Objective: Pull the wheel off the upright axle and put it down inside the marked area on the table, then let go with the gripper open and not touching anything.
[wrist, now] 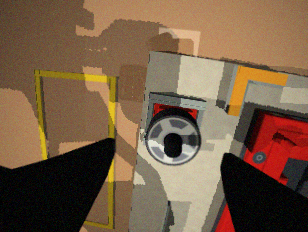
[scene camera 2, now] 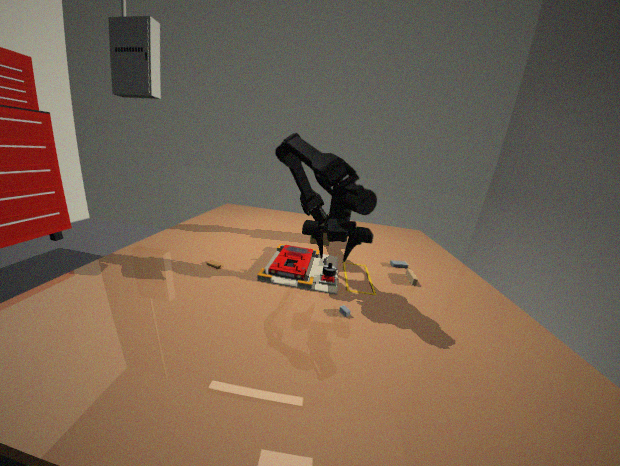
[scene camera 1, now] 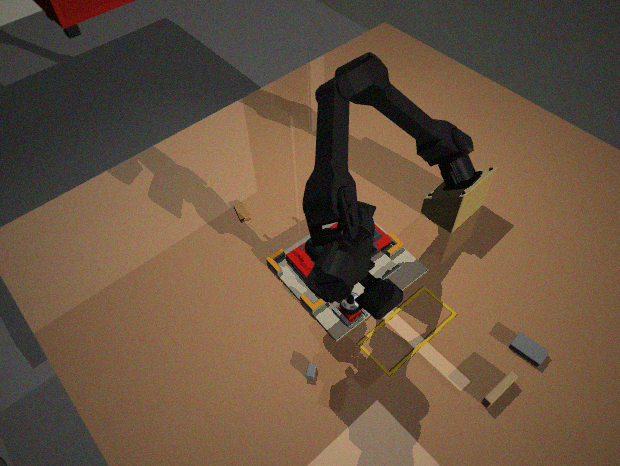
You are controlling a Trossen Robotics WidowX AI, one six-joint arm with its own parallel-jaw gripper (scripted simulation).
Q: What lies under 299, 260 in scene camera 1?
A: A red block.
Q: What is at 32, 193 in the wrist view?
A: My gripper.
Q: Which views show my gripper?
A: The wrist view, scene camera 2 and scene camera 1: all of them.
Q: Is my gripper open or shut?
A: Open.
